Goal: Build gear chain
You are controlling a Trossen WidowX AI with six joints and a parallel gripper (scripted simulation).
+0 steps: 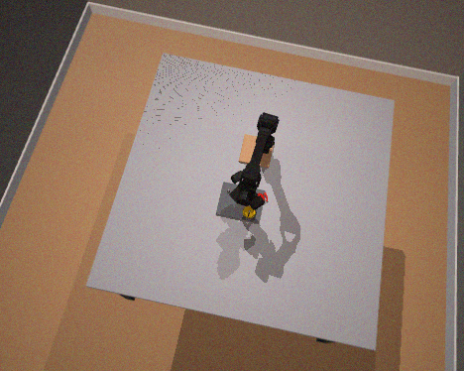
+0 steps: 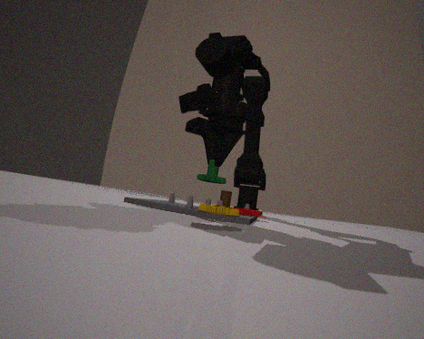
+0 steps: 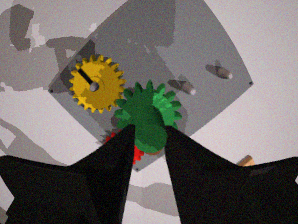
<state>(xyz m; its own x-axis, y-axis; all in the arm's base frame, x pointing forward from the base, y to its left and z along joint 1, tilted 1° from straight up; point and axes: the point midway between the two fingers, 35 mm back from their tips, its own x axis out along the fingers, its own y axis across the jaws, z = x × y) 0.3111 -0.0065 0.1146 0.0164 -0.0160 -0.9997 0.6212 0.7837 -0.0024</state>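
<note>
The grey board lies 80 mm below my gripper tip, 20 mm to the right of it and 10 mm ahead of it. The rest, counted from my gripper tip: green gear (10 mm below); then yellow gear (70 mm below, 40 mm to the left, 40 mm ahead); then brown gear (60 mm below, 40 mm behind, 20 mm to the left).
</note>
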